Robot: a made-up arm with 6 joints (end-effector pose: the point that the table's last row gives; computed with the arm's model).
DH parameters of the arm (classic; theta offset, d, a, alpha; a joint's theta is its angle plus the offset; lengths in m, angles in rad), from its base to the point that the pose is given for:
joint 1: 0 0.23 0 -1.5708
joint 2: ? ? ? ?
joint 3: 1.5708 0.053 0 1.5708
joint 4: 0 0.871 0 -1.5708
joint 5: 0 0 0 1.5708
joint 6: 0 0.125 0 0
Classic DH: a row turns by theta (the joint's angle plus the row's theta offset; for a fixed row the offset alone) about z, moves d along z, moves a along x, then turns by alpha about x.
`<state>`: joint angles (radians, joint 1 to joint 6).
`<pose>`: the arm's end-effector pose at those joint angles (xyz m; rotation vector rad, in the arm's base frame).
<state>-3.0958 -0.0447 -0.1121 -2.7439 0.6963 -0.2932</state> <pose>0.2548 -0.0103 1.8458 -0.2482 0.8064 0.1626</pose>
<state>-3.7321 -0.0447 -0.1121 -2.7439 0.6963 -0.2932</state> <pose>0.1988 -0.1597 1.8458 0.0166 0.8497 -0.4354</pose>
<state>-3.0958 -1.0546 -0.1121 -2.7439 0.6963 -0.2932</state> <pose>1.5028 0.0469 0.8744 -0.2021 1.8126 0.2742</pose>
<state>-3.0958 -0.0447 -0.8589 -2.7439 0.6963 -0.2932</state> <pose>0.8355 0.0163 1.4426 -0.2192 1.5504 0.2464</pose>
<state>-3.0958 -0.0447 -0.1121 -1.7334 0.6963 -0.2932</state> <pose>0.1925 0.0350 1.8553 -0.4850 0.6121 1.1592</pose>
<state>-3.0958 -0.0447 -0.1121 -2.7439 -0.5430 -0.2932</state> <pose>0.1274 -0.0723 1.8776 0.1984 -0.3506 0.1319</pose>
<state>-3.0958 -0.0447 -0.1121 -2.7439 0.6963 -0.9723</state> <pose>0.2548 -0.0103 1.8458 -0.5071 0.6838 -0.4756</pose>
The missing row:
joint 2: -1.5708 0 0.673 0
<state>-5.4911 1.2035 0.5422 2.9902 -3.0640 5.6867</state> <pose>0.9195 1.0053 0.3324 1.5806 1.1410 -2.1167</pose>
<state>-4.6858 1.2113 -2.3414 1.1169 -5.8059 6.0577</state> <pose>-0.0980 -0.2502 0.9084 -0.0477 -1.1904 2.0177</pose>
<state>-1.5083 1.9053 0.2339 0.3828 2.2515 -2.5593</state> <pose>0.1675 -1.2469 -0.4934 -1.0216 1.7085 1.0716</pose>
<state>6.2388 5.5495 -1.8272 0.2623 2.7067 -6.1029</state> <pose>-0.9050 0.1069 0.1243 -0.1104 0.1581 -0.0939</pose>
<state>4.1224 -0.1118 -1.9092 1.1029 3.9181 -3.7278</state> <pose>0.4029 0.6470 0.5230 1.2860 -0.9948 -0.9525</pose>
